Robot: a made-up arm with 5 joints.
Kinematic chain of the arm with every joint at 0, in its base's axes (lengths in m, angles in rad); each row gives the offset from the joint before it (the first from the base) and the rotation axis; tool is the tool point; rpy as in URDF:
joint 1: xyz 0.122 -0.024 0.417 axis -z
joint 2: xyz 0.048 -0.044 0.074 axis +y
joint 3: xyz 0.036 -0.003 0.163 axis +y
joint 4: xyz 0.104 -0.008 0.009 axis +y
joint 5: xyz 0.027 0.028 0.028 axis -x
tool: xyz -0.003 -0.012 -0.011 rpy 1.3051 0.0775 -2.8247
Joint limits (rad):
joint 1: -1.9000..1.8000
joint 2: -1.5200..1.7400
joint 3: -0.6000..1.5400
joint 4: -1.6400..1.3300
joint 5: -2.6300..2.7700
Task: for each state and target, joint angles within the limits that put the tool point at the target. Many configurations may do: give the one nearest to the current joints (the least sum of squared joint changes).
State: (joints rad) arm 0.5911 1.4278 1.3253 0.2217 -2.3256
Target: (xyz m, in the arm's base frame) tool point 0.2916 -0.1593 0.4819
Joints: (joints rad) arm 0.6239 0.5873 0.8799 0.0440 -2.3573
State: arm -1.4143 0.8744 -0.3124 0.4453 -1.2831
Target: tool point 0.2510 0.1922 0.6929
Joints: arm -1.0917 0.3061 -0.6000 0.2353 -1.6744
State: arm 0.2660 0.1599 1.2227 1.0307 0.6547
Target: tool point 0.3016 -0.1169 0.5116
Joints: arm 0.2617 0.3056 0.8221 0.9188 0.7093
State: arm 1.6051 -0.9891 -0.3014 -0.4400 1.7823
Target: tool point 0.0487 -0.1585 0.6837
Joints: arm 1.8000 -0.3592 0.5581 -0.3172 1.2982
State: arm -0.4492 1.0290 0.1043 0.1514 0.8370
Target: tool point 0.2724 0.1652 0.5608
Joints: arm -1.0792 0.2699 0.5835 0.1510 0.7397
